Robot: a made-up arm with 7 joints. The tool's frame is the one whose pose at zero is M. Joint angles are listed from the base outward.
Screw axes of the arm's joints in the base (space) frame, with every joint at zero. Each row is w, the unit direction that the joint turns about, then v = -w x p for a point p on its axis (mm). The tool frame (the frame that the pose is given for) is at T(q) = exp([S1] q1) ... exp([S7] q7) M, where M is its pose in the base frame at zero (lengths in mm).
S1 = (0, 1, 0, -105, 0, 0)
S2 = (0, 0, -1, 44, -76, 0)
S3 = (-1, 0, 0, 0, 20, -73)
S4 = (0, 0, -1, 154, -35, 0)
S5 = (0, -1, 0, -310, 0, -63)
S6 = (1, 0, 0, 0, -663, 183)
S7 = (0, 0, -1, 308, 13, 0)
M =
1 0 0 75
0 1 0 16
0 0 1 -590
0 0 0 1
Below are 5 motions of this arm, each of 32 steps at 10 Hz.
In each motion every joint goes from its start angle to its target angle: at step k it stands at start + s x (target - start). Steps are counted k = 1, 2, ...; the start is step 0. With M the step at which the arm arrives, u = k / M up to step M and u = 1 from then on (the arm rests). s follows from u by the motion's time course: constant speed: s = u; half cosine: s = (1 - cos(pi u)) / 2; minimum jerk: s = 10 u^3 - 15 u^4 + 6 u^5.
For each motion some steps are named. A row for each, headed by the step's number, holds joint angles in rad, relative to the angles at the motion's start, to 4 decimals.
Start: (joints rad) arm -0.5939 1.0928 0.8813 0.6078 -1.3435 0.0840 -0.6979
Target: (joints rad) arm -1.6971 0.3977 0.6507 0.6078 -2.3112 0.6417 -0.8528
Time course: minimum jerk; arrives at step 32
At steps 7, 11, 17, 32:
7: -0.0809 -0.0510 -0.0169 0.0000 -0.0710 0.0409 -0.0114
11: -0.2488 -0.1568 -0.0520 0.0000 -0.2183 0.1258 -0.0349
17: -0.6161 -0.3882 -0.1288 0.0000 -0.5404 0.3114 -0.0865
32: -1.1032 -0.6951 -0.2306 0.0000 -0.9677 0.5577 -0.1549

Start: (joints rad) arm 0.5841 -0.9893 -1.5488 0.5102 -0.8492 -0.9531 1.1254
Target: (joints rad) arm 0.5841 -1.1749 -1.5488 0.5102 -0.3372 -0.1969 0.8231
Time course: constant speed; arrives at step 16
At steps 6, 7, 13, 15, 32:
6: 0.0000 -0.0696 0.0000 0.0000 0.1920 0.2836 -0.1134
7: 0.0000 -0.0812 0.0000 0.0000 0.2240 0.3308 -0.1323
13: 0.0000 -0.1508 0.0000 0.0000 0.4160 0.6144 -0.2456
15: 0.0000 -0.1740 0.0000 0.0000 0.4800 0.7089 -0.2834
32: 0.0000 -0.1856 0.0000 0.0000 0.5120 0.7562 -0.3023

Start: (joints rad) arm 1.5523 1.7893 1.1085 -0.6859 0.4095 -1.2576 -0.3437
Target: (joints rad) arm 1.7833 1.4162 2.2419 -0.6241 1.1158 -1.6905 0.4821
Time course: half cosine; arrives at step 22
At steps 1, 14, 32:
1: 0.0012 -0.0019 0.0058 0.0003 0.0036 -0.0022 0.0042
14: 0.1635 -0.2640 0.8021 0.0437 0.4999 -0.3064 0.5844
32: 0.2310 -0.3731 1.1334 0.0618 0.7063 -0.4329 0.8258

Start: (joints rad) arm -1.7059 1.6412 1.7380 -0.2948 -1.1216 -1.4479 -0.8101
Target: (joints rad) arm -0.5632 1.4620 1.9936 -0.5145 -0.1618 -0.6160 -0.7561
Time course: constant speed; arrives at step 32
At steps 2, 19, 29, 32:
2: 0.0714 -0.0112 0.0160 -0.0137 0.0600 0.0520 0.0034
19: 0.6785 -0.1064 0.1518 -0.1304 0.5699 0.4939 0.0321
29: 1.0356 -0.1624 0.2316 -0.1991 0.8698 0.7539 0.0489
32: 1.1427 -0.1792 0.2556 -0.2197 0.9598 0.8319 0.0540

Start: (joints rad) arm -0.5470 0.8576 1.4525 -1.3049 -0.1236 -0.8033 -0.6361
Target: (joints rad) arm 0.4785 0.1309 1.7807 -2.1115 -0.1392 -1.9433 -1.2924
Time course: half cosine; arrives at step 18
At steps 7, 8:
7: 0.3374 -0.2391 0.1080 -0.2654 -0.0051 -0.3750 -0.2159
8: 0.4237 -0.3003 0.1356 -0.3333 -0.0064 -0.4710 -0.2712

